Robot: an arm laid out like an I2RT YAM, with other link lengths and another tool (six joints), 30 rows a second.
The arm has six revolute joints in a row. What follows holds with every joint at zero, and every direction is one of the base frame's. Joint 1 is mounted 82.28 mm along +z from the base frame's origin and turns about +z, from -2.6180 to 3.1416 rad. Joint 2 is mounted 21.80 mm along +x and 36.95 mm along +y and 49.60 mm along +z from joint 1 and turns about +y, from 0.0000 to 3.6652 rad. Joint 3 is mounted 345.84 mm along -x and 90.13 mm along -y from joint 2 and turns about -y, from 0.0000 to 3.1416 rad. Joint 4 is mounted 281.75 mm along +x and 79.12 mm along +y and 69.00 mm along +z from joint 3 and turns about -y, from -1.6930 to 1.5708 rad. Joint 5 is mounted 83.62 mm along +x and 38.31 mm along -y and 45.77 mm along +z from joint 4 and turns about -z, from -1.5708 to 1.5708 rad. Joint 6 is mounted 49.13 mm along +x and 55.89 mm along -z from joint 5 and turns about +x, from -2.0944 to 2.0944 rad. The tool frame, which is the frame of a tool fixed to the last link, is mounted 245.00 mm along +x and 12.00 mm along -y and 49.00 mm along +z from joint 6; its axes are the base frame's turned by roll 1.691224, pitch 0.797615 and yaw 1.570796 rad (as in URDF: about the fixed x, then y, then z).
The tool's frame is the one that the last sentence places.
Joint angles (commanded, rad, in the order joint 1, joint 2, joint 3, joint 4, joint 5, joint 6), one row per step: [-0.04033, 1.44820, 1.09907, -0.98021, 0.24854, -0.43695]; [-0.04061, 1.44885, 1.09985, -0.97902, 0.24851, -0.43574]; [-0.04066, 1.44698, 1.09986, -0.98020, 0.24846, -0.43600]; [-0.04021, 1.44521, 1.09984, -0.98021, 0.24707, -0.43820]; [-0.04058, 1.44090, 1.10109, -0.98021, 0.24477, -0.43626]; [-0.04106, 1.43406, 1.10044, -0.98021, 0.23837, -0.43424]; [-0.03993, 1.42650, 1.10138, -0.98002, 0.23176, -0.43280]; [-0.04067, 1.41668, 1.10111, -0.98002, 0.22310, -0.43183]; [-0.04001, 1.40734, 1.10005, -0.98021, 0.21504, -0.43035]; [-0.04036, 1.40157, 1.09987, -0.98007, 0.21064, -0.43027]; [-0.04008, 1.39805, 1.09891, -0.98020, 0.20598, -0.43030]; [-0.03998, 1.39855, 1.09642, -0.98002, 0.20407, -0.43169]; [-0.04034, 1.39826, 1.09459, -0.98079, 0.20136, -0.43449]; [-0.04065, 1.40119, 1.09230, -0.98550, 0.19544, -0.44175]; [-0.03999, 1.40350, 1.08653, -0.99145, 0.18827, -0.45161]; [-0.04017, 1.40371, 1.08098, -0.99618, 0.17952, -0.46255]
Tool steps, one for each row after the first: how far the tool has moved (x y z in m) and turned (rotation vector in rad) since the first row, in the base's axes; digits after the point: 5 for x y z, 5 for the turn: [0.00067, -0.00019, 0.00025, 0.00024, -0.00163, -0.00141]; [0.00033, -0.00017, 0.00079, 0.00021, -0.00226, -0.00120]; [0.00045, 0.00051, 0.00133, 0.00099, -0.00350, 0.00165]; [0.00112, 0.00091, 0.00335, 0.00343, -0.00964, 0.00002]; [0.00126, 0.00246, 0.00529, 0.00984, -0.01658, -0.00077]; [0.00220, 0.00471, 0.00819, 0.01623, -0.02586, 0.00071]; [0.00257, 0.00685, 0.01129, 0.02443, -0.03596, 0.00135]; [0.00264, 0.00937, 0.01391, 0.03225, -0.04468, 0.00281]; [0.00285, 0.01050, 0.01580, 0.03627, -0.05059, 0.00363]; [0.00268, 0.01197, 0.01645, 0.04066, -0.05317, 0.00521]; [0.00188, 0.01266, 0.01510, 0.04229, -0.05010, 0.00705]; [0.00098, 0.01348, 0.01414, 0.04431, -0.04725, 0.00998]; [-0.00149, 0.01553, 0.01104, 0.04872, -0.03589, 0.01780]; [-0.00562, 0.01852, 0.00647, 0.05404, -0.01992, 0.02923]; [-0.00926, 0.02167, 0.00293, 0.06057, -0.00743, 0.04128]
